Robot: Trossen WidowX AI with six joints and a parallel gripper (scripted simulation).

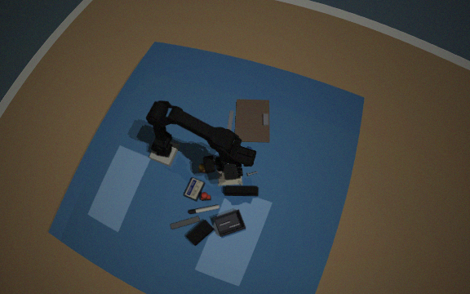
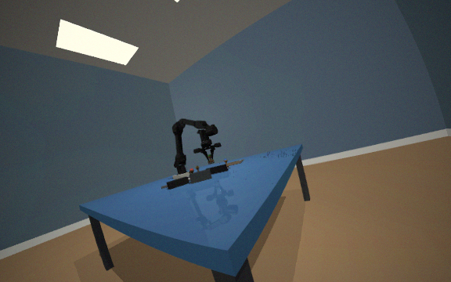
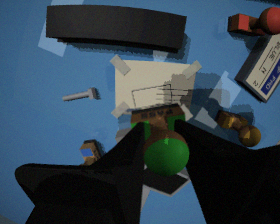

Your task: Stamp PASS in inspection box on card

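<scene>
My gripper tip is 1 cm to the left of the card and 8 cm above it. From my gripper tip the other things lie so: blue-knob stamp 6 cm ahead, 11 cm to the left, 6 cm below; long black bar 6 cm ahead, 7 cm to the right, 7 cm below; orange stamp 12 cm behind, 6 cm below.
</scene>
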